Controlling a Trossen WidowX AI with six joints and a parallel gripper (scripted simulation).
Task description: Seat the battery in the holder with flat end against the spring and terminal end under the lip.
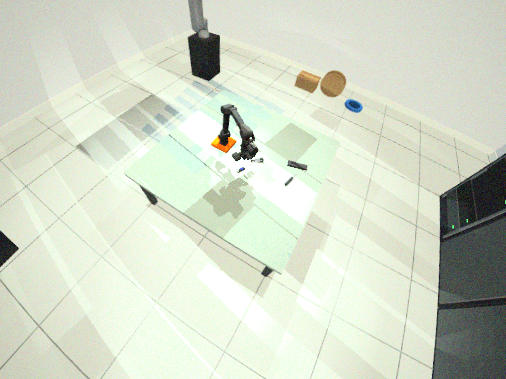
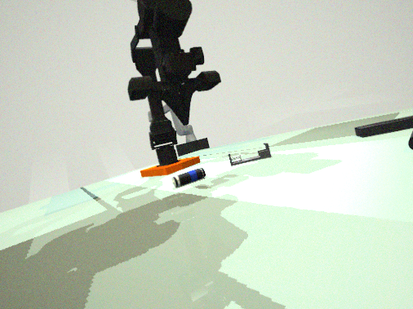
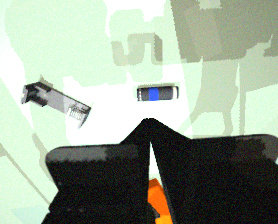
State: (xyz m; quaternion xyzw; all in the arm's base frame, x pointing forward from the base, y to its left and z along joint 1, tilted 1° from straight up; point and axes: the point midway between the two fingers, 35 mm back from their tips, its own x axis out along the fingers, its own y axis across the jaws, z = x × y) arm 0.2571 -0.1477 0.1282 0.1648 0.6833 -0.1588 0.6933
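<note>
The battery lies 11 cm below my gripper tip, 2 cm to the right of it and 1 cm behind it. From my gripper tip the other things lie so: long black bar (36 cm ahead, 25 cm to the left, 10 cm below).
</note>
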